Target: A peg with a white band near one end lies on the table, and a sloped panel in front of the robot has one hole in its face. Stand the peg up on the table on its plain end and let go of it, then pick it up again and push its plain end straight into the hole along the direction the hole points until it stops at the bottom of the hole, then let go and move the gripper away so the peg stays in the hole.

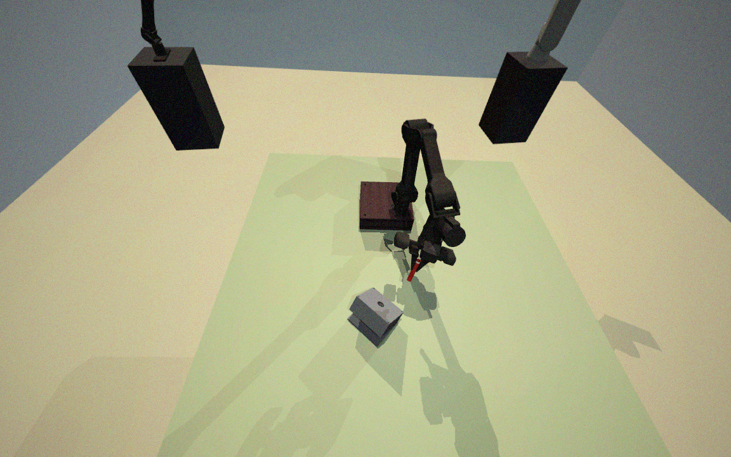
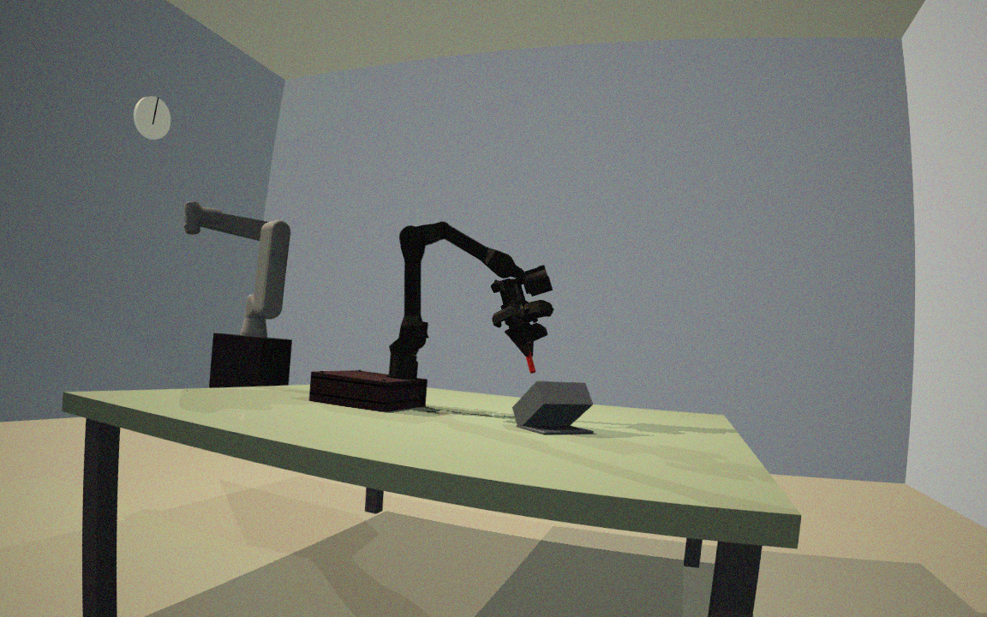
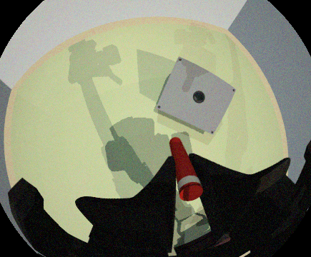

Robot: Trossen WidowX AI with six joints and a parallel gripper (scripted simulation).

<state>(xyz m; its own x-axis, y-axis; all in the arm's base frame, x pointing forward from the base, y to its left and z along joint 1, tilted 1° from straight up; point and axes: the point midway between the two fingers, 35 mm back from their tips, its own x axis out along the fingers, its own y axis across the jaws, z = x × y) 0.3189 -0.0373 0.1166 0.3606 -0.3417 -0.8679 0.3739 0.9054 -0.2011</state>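
The grey sloped panel is 120 mm to the right of my gripper tip, 100 mm below it and 70 mm ahead of it. Round my gripper tip: red peg: 10 mm to the left, 10 mm behind, 10 mm above.
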